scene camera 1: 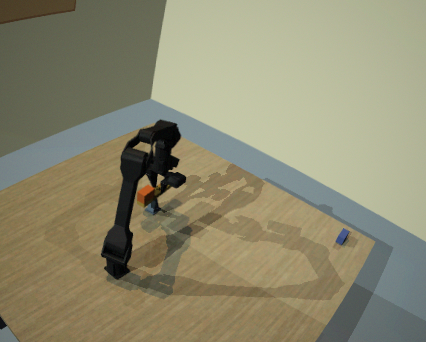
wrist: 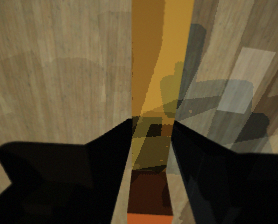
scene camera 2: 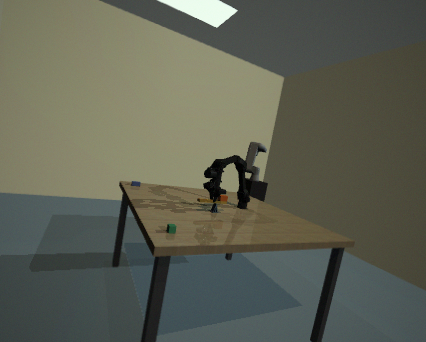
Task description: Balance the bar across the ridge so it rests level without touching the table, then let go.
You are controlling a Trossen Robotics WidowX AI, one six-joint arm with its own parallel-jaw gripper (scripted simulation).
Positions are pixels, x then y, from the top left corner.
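In the scene, the gripper (scene camera 1: pixel 158 191) is holding a bar (wrist: pixel 159 42).
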